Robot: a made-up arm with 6 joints.
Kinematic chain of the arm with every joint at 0, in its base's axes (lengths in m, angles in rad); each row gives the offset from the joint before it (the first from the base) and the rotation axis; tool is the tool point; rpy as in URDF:
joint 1: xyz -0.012 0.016 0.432 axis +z
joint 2: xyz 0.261 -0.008 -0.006 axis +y
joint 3: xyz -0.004 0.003 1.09 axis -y
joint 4: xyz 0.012 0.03 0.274 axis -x
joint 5: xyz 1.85 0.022 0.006 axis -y
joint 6: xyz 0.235 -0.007 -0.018 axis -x
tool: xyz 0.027 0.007 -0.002 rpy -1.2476 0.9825 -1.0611
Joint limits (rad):
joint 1: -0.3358..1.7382
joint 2: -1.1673..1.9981
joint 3: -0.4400..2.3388
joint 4: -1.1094..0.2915
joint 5: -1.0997..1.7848
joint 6: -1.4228..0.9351
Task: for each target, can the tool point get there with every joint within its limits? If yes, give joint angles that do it. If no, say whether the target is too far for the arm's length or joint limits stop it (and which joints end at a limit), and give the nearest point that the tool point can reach.
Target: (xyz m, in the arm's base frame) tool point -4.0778 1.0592 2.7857
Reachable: no: too far | nearest point -2.5302 0.6621 1.9401 | short by 1.808 m
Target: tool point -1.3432 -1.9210 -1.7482
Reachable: no: joint limits stop it (at a limit: joint 2, joint 3) | nearest point -1.3588 -1.9437 -0.3388 | short by 1.410 m
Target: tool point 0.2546 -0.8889 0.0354
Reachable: no: joint limits stop it (at a limit: joint 1, joint 2, joint 3, joint 5, joint 6) | nearest point 0.4202 -2.1965 -0.2889 | short by 1.357 m
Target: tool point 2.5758 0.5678 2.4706
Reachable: yes | joints 0.1931 0.5295 0.9389 -0.2879 0.0264 -0.9571
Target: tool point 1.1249 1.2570 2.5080
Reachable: yes | joints 0.8132 -0.4030 -0.0359 -0.2950 0.2936 -0.5280
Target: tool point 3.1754 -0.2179 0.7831
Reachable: yes | joints -0.0560 0.8907 0.5366 -0.6548 0.6808 -0.7506
